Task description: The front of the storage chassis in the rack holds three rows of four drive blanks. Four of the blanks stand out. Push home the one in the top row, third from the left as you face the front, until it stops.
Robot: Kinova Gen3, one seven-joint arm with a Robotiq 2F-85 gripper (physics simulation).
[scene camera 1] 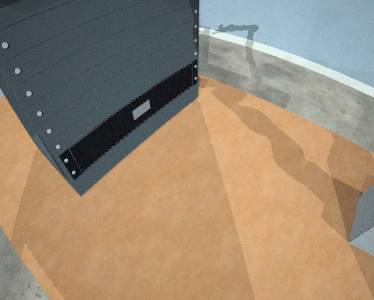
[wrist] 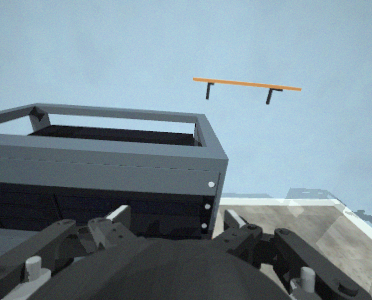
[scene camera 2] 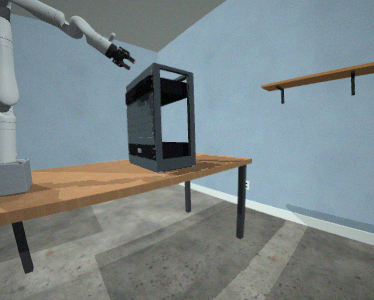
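Observation:
The rack is a dark grey frame standing upright on the table. The storage chassis is the black unit near its top; in the wrist view its dark front lies under the rack's top front bar. Faint seams show between blanks there, but the third blank of the top row cannot be made out, nor which blanks stand out. My gripper is open and empty. It hangs in the air in front of the rack's top, a little higher and apart from it, tilted downward.
The rack stands on a wooden table. A black panel with a pale label is low in the rack. A wall shelf hangs behind. The arm's base stands at the table's left in scene camera 2.

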